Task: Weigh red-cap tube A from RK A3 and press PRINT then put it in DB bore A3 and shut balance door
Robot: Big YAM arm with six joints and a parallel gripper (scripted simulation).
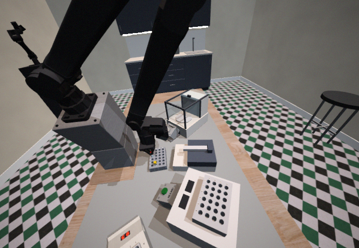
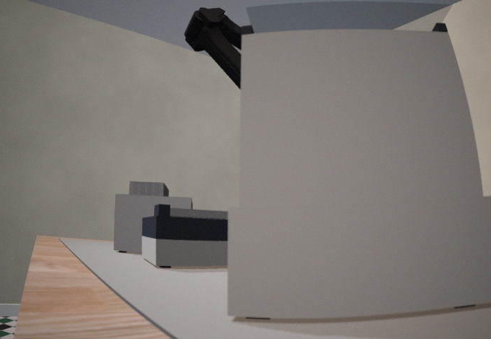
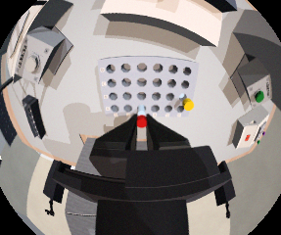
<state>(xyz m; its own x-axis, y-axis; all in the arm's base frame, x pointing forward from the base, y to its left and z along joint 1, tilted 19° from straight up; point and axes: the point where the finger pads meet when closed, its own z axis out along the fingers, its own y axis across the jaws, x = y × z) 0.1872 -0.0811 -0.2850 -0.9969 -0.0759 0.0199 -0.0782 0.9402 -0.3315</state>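
My gripper is now 30 mm short of the tube rack, 10 mm to the left of it and 40 mm above it. The rest, counted from my hand: yellow-capped tube 20 mm ahead, 60 mm to the right, 30 mm below; then magnet block 50 mm behind, 320 mm to the left, 40 mm below; then spectrophotometer 220 mm ahead, 30 mm to the right, 10 mm above.
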